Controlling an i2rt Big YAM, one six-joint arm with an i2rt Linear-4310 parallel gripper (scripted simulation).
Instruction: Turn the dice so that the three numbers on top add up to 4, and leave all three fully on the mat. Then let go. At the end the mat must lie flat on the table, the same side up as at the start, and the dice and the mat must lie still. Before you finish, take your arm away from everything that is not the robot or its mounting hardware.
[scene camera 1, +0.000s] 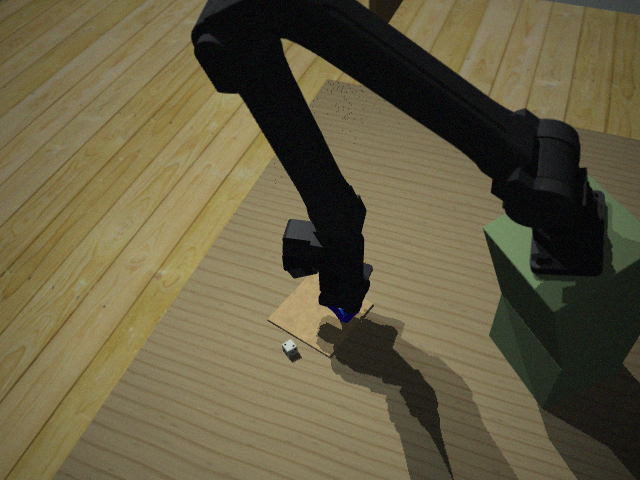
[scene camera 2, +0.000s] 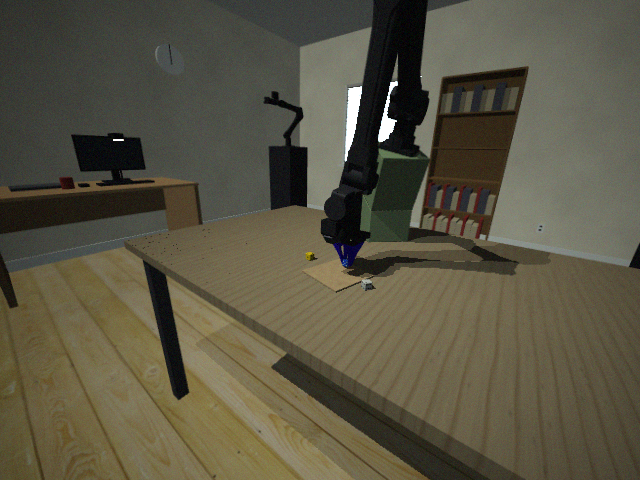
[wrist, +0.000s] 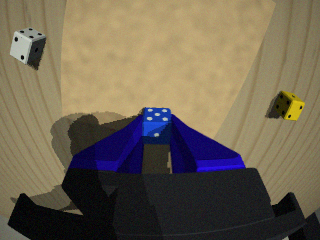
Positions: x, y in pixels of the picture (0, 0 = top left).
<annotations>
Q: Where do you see a tan mat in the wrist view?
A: At 112, 66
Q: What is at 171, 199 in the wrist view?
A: My gripper.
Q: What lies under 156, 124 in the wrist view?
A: A blue die.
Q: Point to my gripper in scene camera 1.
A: At 346, 316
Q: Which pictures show the tan mat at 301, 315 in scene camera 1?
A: Scene camera 1, scene camera 2 and the wrist view: all of them.
</annotations>
